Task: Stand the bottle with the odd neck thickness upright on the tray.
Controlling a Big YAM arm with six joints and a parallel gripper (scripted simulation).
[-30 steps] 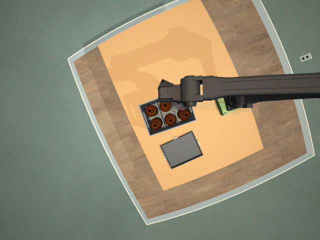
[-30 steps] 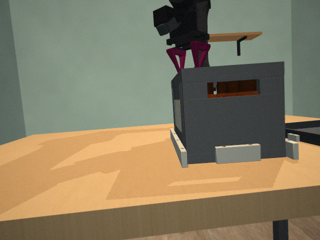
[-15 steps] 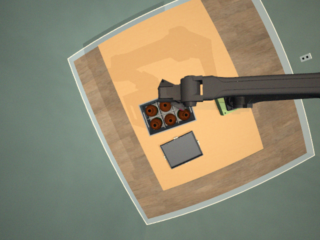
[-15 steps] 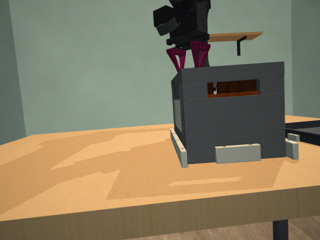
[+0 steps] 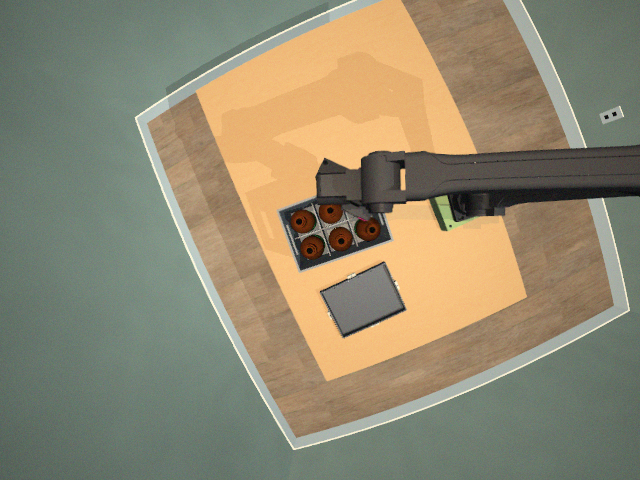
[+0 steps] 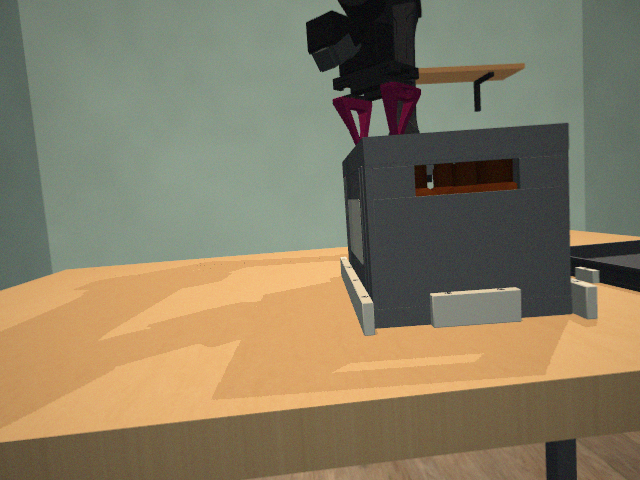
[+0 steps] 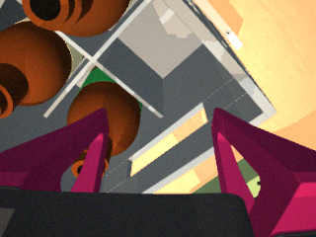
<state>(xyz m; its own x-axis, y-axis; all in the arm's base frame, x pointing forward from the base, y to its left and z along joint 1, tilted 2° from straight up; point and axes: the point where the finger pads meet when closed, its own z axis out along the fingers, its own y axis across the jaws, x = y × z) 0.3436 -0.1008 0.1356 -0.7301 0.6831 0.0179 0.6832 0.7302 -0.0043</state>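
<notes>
My hand is 11 cm above the dark grey crate, 8 cm short of it and 5 cm to the right of it. Round my hand: grey tray 33 cm to the left, 18 cm below, 7 cm ahead.
</notes>
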